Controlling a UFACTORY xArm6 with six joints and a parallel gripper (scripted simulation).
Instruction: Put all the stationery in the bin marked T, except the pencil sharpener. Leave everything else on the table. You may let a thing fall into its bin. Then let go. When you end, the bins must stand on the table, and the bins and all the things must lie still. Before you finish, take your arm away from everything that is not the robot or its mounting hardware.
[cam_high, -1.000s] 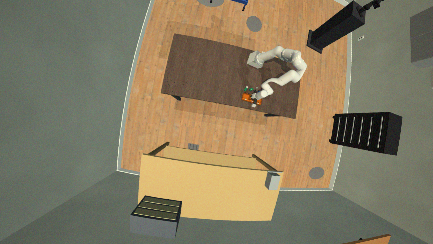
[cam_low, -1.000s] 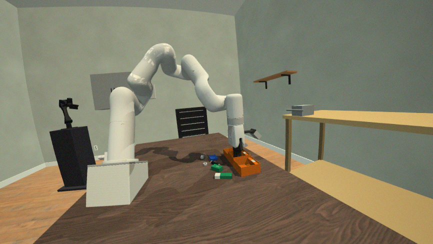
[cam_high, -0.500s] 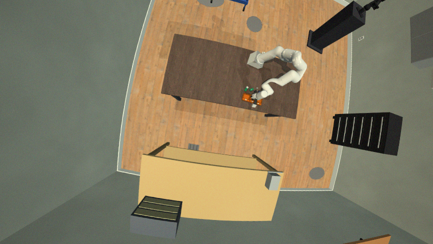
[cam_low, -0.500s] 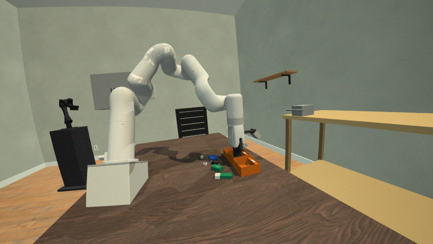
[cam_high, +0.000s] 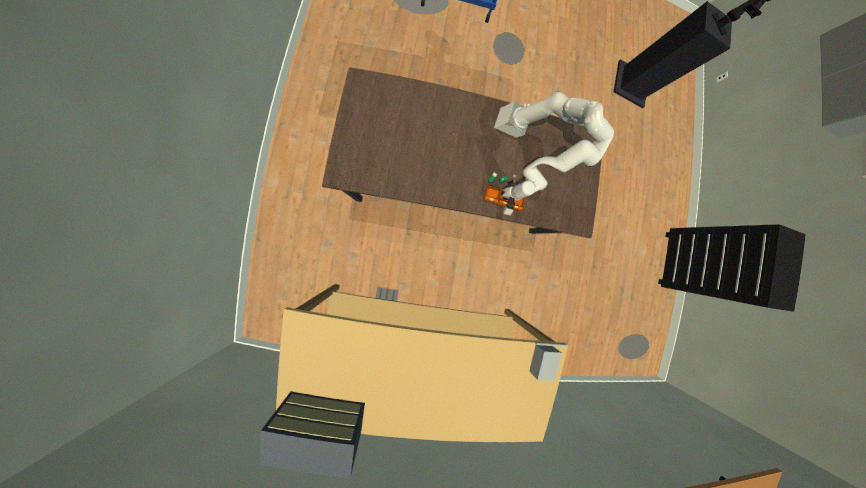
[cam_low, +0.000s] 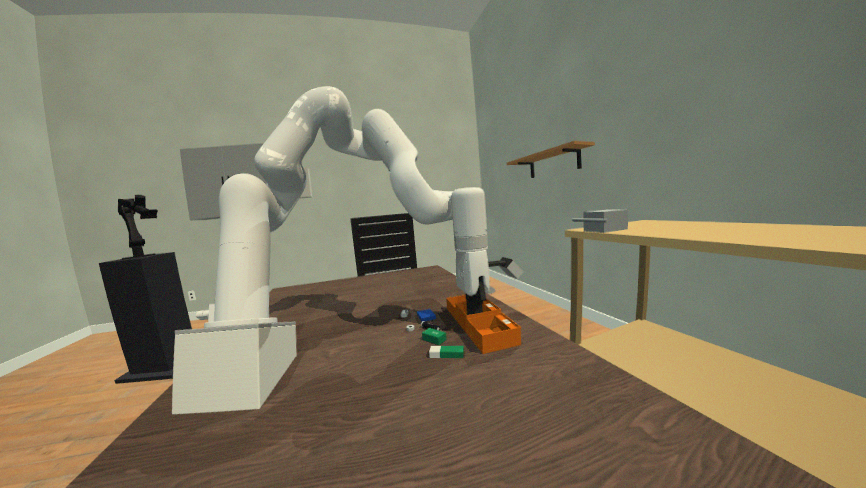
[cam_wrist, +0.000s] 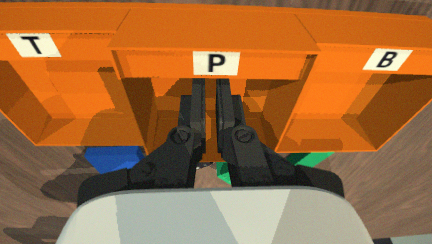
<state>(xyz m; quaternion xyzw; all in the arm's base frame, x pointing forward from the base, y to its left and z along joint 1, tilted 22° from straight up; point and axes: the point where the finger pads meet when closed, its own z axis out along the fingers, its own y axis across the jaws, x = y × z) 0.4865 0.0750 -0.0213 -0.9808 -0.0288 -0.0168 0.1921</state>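
Right now my hand is 1 cm short of the orange bin and 1 cm above it. Round my hand: blue block: 11 cm behind, 9 cm to the left, 3 cm below; then green 9V battery: 12 cm behind, 3 cm to the right, 3 cm below; then black cylinder: 11 cm behind, 3 cm below, 1 cm to the left.
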